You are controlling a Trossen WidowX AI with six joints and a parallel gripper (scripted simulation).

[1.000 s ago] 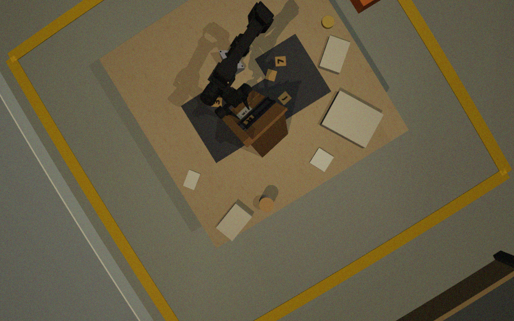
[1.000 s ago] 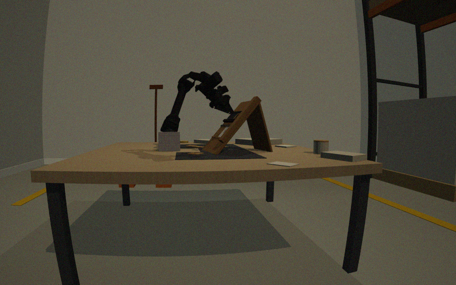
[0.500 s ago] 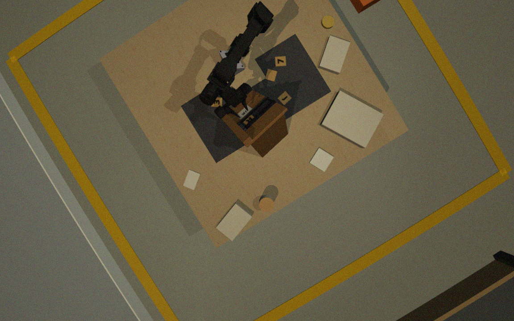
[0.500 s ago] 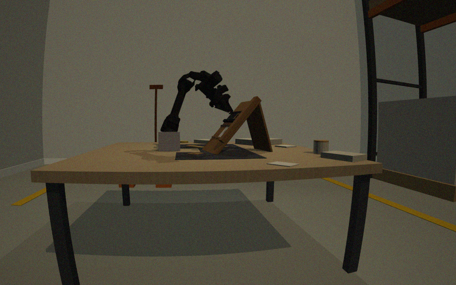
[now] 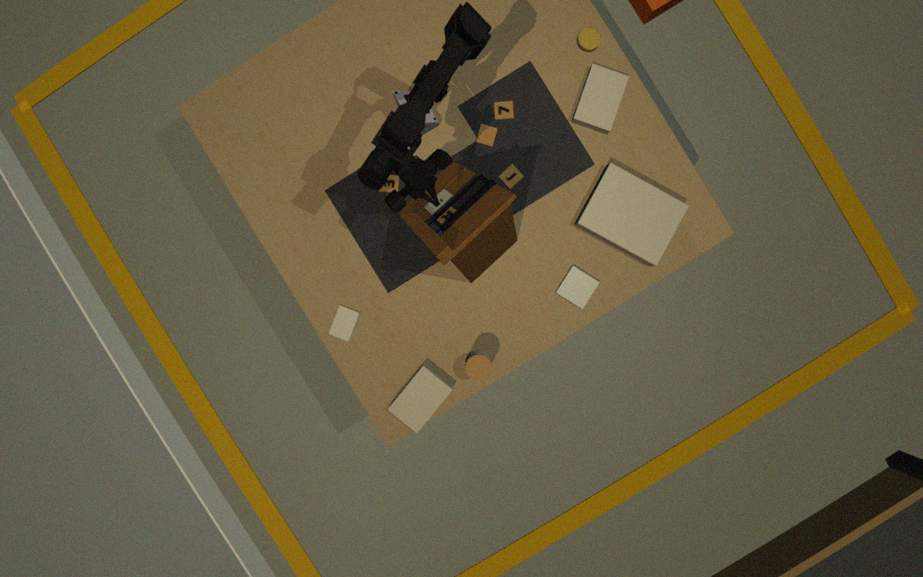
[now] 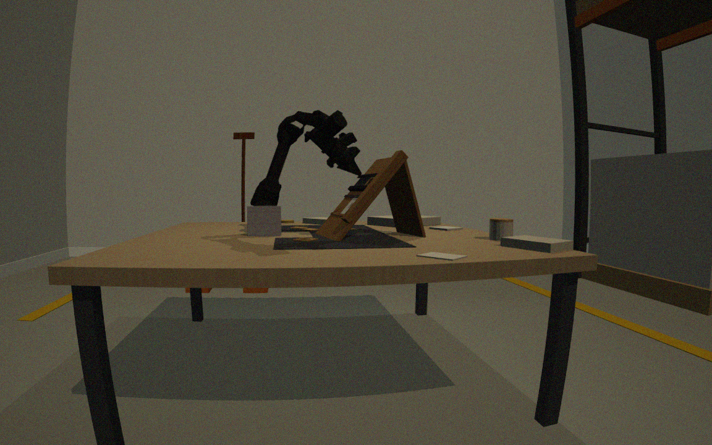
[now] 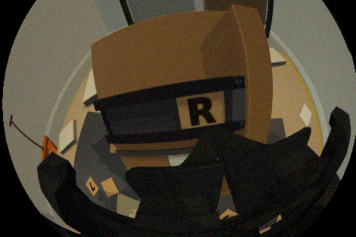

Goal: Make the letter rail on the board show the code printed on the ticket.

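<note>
Right now the j tile is 25 cm to the left of my gripper tip and 20 cm below it. Round my gripper tip: white box: 30 cm ahead, 50 cm to the left, 19 cm below; then white ticket: 3 cm behind, 1 cm to the left, 10 cm below; then dark mat: 12 cm behind, 11 cm to the left, 21 cm below.
</note>
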